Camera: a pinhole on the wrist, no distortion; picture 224 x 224 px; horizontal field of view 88.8 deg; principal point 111.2 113.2 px. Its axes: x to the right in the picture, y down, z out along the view. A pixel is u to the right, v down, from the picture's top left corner.
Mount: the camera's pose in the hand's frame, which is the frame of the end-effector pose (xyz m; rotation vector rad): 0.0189 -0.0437 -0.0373 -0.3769 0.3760 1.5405
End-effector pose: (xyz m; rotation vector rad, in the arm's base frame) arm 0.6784 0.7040 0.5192 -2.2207 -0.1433 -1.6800
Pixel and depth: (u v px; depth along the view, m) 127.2 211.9 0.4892
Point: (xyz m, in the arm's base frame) 0.9634 0.6531 -0.0015
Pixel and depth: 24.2 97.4 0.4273
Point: 1.1111 0.9845 0.5070
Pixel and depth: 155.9 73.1 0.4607
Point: 1.0883 0.4704 0.5507
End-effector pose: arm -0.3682 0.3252 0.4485 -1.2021 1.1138 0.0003
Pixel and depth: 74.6 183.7 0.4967
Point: -0.2140 0.8458 0.5790
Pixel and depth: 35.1 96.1 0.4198
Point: 0.0398 0.5798 0.4328
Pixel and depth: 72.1 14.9 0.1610
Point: -0.1903 0.3298 0.3460
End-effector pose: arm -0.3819 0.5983 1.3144 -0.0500 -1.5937 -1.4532
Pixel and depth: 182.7 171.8 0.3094
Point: -0.2328 0.8700 1.4507
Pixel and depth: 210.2 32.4 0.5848
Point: -0.3685 0.7637 2.1368
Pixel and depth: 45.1 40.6 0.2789
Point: -0.6921 0.7021 1.4395
